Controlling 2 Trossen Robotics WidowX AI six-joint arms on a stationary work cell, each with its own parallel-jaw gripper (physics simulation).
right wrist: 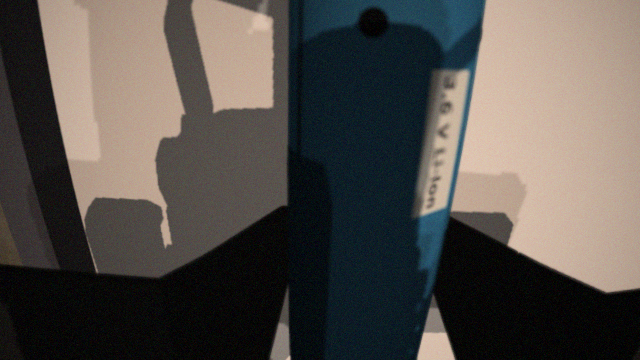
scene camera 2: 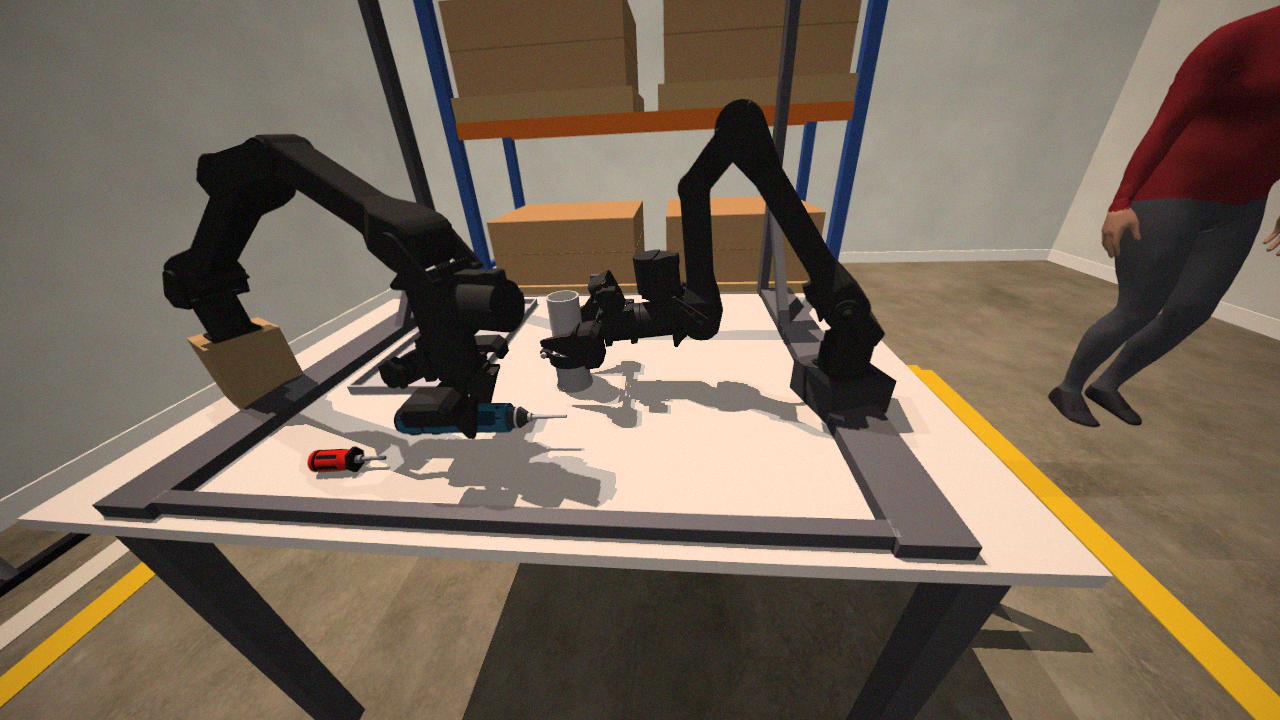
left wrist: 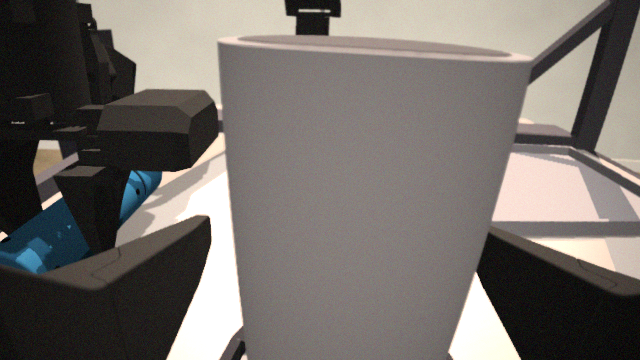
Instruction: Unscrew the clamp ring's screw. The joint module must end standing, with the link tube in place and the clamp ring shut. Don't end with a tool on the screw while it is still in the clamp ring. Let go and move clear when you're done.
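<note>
The grey link tube (scene camera 2: 563, 313) (left wrist: 370, 150) stands upright on the grey joint module (scene camera 2: 573, 379). My left gripper (scene camera 2: 559, 351) (left wrist: 343, 233) is open, its fingers apart on either side of the tube, low down. The clamp ring is hidden by the gripper in scene camera 2 and does not show in the left wrist view; I cannot make out its screw. My right gripper (scene camera 2: 467, 419) (right wrist: 358, 221) is shut on the blue electric screwdriver (scene camera 2: 496, 416) (left wrist: 47, 232) (right wrist: 370, 140). It holds the tool roughly level above the table, bit toward the picture's right, apart from the module.
A red screwdriver (scene camera 2: 332, 460) lies on the table at the front left. A dark frame rail (scene camera 2: 537, 521) runs along the table's front edge. A thin dark frame (scene camera 2: 375, 388) lies at the back left. A cardboard-coloured block (scene camera 2: 255, 362) is at the right arm's base.
</note>
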